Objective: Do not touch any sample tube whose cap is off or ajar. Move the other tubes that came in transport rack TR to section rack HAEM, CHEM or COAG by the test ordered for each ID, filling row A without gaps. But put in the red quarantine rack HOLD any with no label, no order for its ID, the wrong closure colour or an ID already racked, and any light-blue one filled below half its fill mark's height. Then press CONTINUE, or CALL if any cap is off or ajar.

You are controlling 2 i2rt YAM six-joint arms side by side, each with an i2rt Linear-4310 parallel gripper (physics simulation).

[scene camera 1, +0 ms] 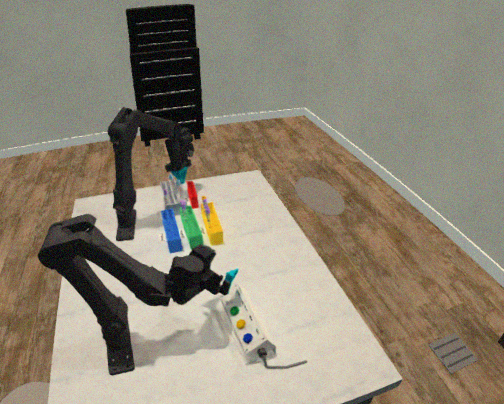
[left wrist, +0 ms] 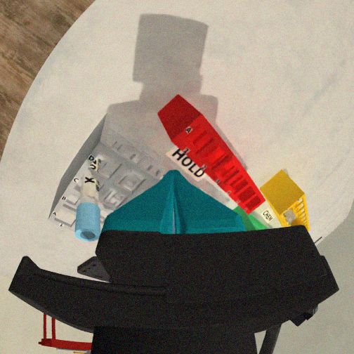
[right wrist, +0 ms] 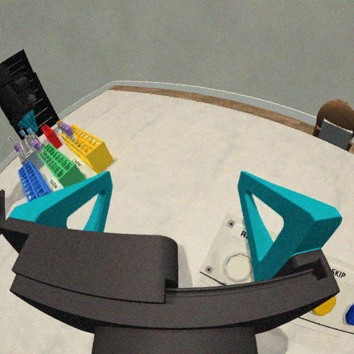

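Observation:
My left gripper is shut and empty above the grey transport rack TR. A tube with a light-blue cap stands at the rack's lettered edge in the left wrist view; the fingers hide part of the rack. The red HOLD rack lies beside it. Section racks are yellow CHEM, green HAEM and blue. A purple-capped tube is at the yellow rack's far end. My right gripper is open and empty by the button box.
The white button box has green, yellow and blue buttons, with a cable at its near end. A white button also shows in the right wrist view. A black cabinet stands beyond the table.

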